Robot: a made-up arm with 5 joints. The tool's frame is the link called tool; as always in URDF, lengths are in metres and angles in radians. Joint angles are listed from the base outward. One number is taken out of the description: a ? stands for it. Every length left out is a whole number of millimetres.
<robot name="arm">
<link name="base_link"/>
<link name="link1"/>
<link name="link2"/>
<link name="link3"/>
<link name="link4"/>
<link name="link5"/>
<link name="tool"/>
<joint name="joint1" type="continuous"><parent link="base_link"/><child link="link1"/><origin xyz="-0.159 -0.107 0.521" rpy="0.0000 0.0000 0.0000"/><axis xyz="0 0 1"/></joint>
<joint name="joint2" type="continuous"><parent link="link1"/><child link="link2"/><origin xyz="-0.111 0.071 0.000" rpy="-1.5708 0.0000 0.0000"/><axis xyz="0 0 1"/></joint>
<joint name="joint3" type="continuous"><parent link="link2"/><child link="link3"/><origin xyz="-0.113 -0.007 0.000" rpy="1.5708 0.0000 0.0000"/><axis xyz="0 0 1"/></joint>
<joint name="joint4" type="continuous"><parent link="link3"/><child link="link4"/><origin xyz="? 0.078 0.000" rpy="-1.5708 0.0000 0.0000"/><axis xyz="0 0 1"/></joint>
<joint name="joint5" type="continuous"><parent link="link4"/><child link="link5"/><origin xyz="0.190 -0.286 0.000" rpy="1.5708 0.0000 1.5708"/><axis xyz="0 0 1"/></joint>
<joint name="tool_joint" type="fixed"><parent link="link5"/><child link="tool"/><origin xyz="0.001 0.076 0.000" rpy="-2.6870 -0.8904 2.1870"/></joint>
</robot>
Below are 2 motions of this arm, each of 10 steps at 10 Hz.
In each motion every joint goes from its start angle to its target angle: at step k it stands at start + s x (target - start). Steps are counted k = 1, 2, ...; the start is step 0. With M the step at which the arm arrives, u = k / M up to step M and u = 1 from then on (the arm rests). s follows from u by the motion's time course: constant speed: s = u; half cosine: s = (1 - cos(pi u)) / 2; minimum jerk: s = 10 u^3 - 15 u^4 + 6 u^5.
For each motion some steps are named. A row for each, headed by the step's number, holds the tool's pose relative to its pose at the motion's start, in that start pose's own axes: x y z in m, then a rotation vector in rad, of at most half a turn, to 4 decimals.
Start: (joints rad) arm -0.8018 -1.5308 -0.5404 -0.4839 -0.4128
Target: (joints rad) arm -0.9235 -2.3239 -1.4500 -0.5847 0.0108
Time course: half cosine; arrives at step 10
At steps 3, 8, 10:
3: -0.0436 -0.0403 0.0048 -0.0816 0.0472 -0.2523
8: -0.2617 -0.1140 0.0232 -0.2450 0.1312 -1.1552
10: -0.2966 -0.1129 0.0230 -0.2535 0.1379 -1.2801

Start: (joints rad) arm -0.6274 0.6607 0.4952 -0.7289 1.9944
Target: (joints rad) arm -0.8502 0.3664 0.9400 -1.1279 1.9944
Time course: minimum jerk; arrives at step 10
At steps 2, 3, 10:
2: -0.0098 0.0112 0.0058 0.0339 0.0025 0.0289
3: -0.0285 0.0298 0.0170 0.0949 0.0075 0.0813
10: -0.1960 0.0956 0.1272 0.5544 0.0794 0.4874

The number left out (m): 0.101
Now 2 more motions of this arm.
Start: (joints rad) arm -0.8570 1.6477 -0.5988 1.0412 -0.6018
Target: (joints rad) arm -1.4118 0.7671 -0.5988 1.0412 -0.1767
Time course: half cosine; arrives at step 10
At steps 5, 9, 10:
5: -0.0888 -0.0203 0.0981 0.2765 -0.5600 -0.2016
9: -0.2165 -0.0535 0.1065 0.6359 -1.0607 -0.4033
10: -0.2233 -0.0550 0.1043 0.6563 -1.0854 -0.4142

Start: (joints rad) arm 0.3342 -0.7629 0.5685 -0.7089 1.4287
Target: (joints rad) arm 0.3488 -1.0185 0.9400 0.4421 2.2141
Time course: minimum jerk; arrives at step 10
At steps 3, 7, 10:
3: 0.0177 -0.0321 -0.0417 0.0985 0.0987 -0.1705
7: -0.0487 -0.1525 -0.2569 0.2244 0.4609 -0.8970
10: -0.0980 -0.1782 -0.3022 0.1752 0.5217 -1.0658

